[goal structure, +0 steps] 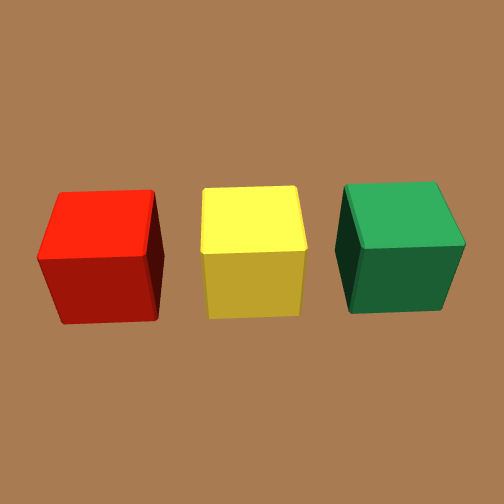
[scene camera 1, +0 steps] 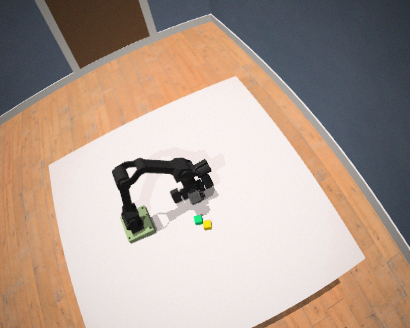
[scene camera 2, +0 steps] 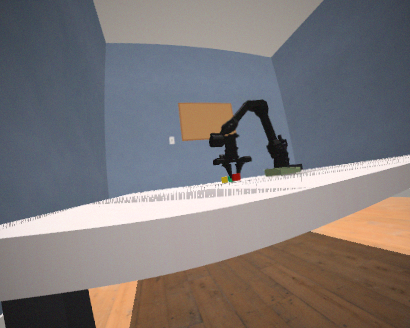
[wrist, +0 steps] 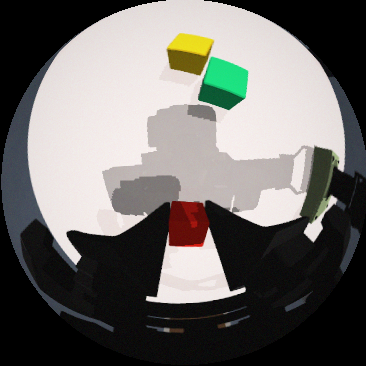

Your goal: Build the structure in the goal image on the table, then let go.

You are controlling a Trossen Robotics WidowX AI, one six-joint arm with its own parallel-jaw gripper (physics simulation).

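Places are measured from the arm's base along level axes (x ahead, y left, z up), in millimetres.
Pixels of known places: gripper, fingertip midpoint: (scene camera 2: 234, 178) (wrist: 187, 205); arm's base at its link origin: (scene camera 1: 136, 225) (scene camera 2: 280, 168) (wrist: 332, 180).
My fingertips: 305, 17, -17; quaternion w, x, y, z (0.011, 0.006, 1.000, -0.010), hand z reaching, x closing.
For each thing: its top centre in the pictures, then the offset to it from my fingertips, as dx, dy, dz. Level surfaces: height alone.
- red cube at its top centre: (wrist: 186, 236) (scene camera 2: 235, 173) +1, +19, +21
- green cube at its top centre: (wrist: 228, 73) (scene camera 1: 197, 218) (scene camera 2: 231, 175) -35, -111, +15
- yellow cube at its top centre: (wrist: 191, 41) (scene camera 1: 206, 223) (scene camera 2: 224, 176) -10, -151, +15
- white table at its surface level: dz -18
My gripper (scene camera 2: 233, 177) (wrist: 187, 205) is shut on a red cube (scene camera 2: 236, 177) (wrist: 188, 223). It holds the cube low over the table; whether the cube touches the table I cannot tell. In scene camera 1 the arm hides the red cube and the fingertips. A green cube (scene camera 1: 198, 219) (scene camera 2: 230, 179) (wrist: 224, 82) and a yellow cube (scene camera 1: 207, 225) (scene camera 2: 224, 180) (wrist: 189, 52) stand on the table close beside each other, corner towards corner, apart from the red cube. In the wrist view they are beyond the fingertips, the green one nearer. In scene camera 2 the green cube is partly hidden.
The white table (scene camera 1: 260, 250) (scene camera 2: 125, 215) carries the arm's green base plate (scene camera 1: 145, 233) (scene camera 2: 283, 171) (wrist: 320, 182), which is at the right edge of the wrist view. The arm's shadow falls on the table between the fingers and the two standing cubes.
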